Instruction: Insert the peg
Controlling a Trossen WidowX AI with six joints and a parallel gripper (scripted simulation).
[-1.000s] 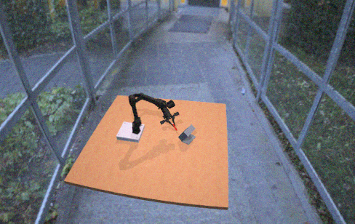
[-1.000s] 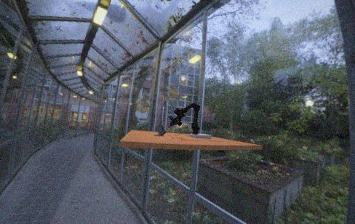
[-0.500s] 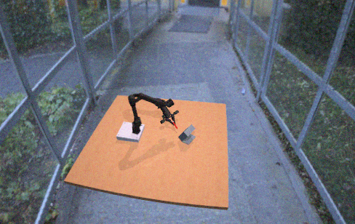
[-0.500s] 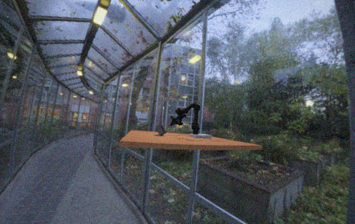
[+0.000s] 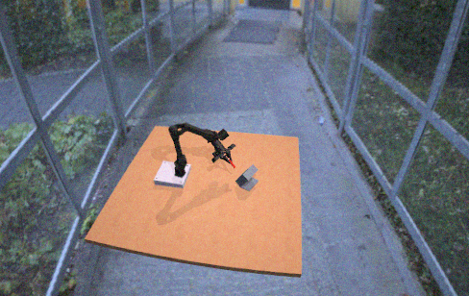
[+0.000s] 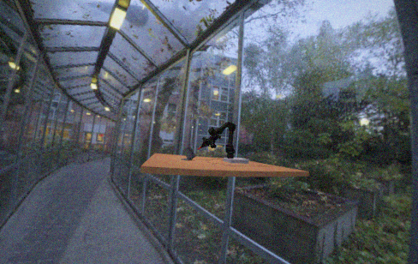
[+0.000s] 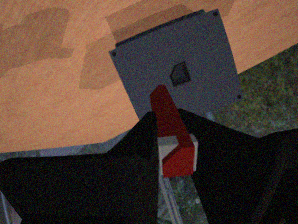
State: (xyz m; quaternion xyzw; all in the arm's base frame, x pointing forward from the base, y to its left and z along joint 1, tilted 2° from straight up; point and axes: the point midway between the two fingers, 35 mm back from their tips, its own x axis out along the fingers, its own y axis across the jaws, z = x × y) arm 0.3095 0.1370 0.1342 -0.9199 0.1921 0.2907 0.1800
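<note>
Now: the grey sloped panel 110 mm ahead of my gripper tip, 10 mm to the right of it and 70 mm below it. The rest, counted from my gripper tip: red peg 10 mm behind, 10 mm above.
</note>
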